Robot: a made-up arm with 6 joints.
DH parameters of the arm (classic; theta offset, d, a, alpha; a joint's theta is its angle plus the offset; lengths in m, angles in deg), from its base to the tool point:
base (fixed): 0 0.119 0 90
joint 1: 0 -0.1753 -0.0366 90
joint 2: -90 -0.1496 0.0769 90
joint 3: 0 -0.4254 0.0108 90
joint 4: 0 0.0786 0.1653 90
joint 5: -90 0.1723 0.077 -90
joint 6: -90 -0.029 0.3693 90
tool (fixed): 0 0.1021 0 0
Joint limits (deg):
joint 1: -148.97..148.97
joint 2: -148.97..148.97
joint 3: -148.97..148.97
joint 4: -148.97..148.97
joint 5: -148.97..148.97
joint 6: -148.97..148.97
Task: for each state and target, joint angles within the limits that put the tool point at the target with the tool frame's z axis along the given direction. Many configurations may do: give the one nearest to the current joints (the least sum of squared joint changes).
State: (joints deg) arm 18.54 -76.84 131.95 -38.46 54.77 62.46
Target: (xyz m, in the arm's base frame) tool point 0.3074 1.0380 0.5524 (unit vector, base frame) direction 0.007 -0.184 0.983
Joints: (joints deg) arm -14.60 -84.93 85.66 -83.68 46.03 64.84
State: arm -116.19 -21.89 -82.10 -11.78 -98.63 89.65
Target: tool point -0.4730 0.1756 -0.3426 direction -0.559 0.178 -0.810
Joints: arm -112.36 -1.82 -107.17 -30.62 -105.61 72.90
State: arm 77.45 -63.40 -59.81 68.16 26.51 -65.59
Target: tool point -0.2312 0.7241 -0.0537 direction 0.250 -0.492 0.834
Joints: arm 119.52 -96.88 -48.74 56.81 60.25 -91.05
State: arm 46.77 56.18 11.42 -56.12 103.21 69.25
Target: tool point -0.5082 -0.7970 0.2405 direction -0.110 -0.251 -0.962
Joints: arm 71.84 82.72 -0.27 -72.99 139.76 75.53
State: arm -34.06 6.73 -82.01 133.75 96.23 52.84
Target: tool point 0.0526 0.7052 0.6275 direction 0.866 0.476 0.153
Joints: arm -6.30 -11.23 -35.03 89.54 88.21 23.39
